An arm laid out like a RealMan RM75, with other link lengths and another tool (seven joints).
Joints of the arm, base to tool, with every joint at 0 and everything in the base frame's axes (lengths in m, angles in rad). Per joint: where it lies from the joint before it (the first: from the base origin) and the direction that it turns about. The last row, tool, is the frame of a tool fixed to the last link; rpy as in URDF.
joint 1: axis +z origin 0 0 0.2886
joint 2: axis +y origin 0 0 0
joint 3: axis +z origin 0 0 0.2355
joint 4: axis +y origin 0 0 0
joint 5: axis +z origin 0 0 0.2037
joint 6: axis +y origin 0 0 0
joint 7: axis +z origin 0 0 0.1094
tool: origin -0.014 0.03 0.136 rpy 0.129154 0 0.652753
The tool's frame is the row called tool.
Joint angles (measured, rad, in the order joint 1, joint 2, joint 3, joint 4, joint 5, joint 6, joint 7), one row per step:
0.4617, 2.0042, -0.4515, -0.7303, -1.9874, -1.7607, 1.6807
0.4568, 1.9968, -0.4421, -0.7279, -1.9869, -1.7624, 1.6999
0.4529, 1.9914, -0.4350, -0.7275, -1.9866, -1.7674, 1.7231
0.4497, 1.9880, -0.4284, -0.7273, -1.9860, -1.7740, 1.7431
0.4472, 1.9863, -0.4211, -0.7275, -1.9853, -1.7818, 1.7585
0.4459, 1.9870, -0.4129, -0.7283, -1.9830, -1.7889, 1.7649
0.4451, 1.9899, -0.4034, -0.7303, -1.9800, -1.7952, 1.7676
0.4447, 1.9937, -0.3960, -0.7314, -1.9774, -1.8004, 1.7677
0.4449, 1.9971, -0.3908, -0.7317, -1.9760, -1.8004, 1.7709
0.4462, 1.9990, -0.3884, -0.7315, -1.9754, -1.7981, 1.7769
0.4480, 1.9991, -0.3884, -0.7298, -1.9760, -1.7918, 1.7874
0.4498, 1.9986, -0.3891, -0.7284, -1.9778, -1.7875, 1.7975
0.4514, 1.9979, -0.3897, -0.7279, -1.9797, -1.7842, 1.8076
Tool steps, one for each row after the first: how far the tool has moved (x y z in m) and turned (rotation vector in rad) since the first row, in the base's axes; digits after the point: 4 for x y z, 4 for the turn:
0.0031, 0.0008, 0.0043, 0.0000, 0.0090, -0.0229
0.0050, 0.0009, 0.0079, -0.0057, 0.0206, -0.0439
0.0059, 0.0004, 0.0107, -0.0119, 0.0331, -0.0603
0.0061, -0.0003, 0.0131, -0.0167, 0.0455, -0.0717
0.0055, -0.0008, 0.0151, -0.0158, 0.0564, -0.0753
0.0043, -0.0011, 0.0168, -0.0115, 0.0673, -0.0759
0.0030, -0.0016, 0.0176, -0.0081, 0.0768, -0.0746
0.0024, -0.0012, 0.0179, -0.0058, 0.0842, -0.0783
0.0020, -0.0002, 0.0180, -0.0059, 0.0895, -0.0838
0.0023, 0.0015, 0.0179, -0.0084, 0.0931, -0.0947
0.0026, 0.0027, 0.0176, -0.0129, 0.0954, -0.1039
0.0029, 0.0038, 0.0175, -0.0174, 0.0973, -0.1124

